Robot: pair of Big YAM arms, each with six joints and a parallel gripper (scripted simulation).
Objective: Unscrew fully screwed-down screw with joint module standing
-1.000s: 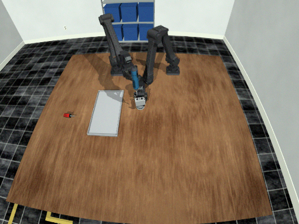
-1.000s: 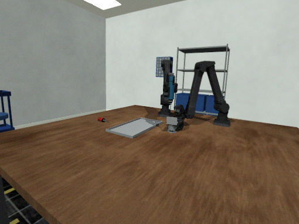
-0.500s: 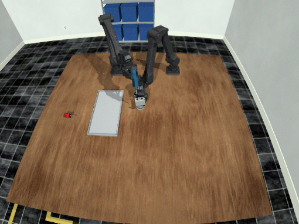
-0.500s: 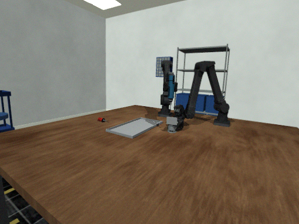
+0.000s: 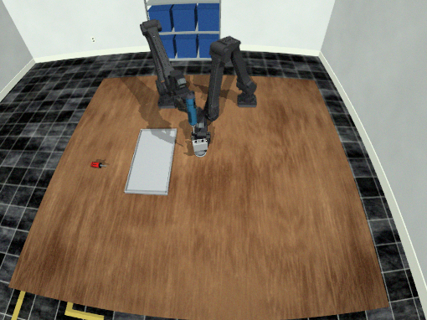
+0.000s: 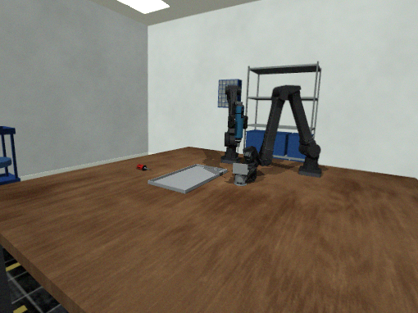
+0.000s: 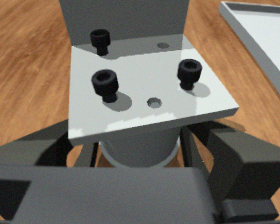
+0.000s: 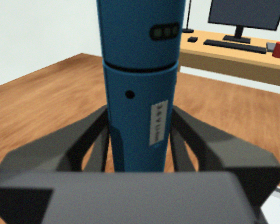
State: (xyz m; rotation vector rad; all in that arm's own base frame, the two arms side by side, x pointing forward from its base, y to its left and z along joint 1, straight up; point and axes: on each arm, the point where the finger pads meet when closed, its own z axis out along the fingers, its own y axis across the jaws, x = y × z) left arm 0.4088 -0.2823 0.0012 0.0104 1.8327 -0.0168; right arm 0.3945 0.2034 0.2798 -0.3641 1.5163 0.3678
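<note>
Right now the grey bracket is 5 cm above my left hand. From my left hand the other things lie so: screw (2 cm behind, 1 cm to the left, 5 cm above); then flat grey tray (5 cm ahead, 26 cm to the right, 2 cm below); then small red-handled tool (9 cm ahead, 56 cm to the right, 1 cm below).
</note>
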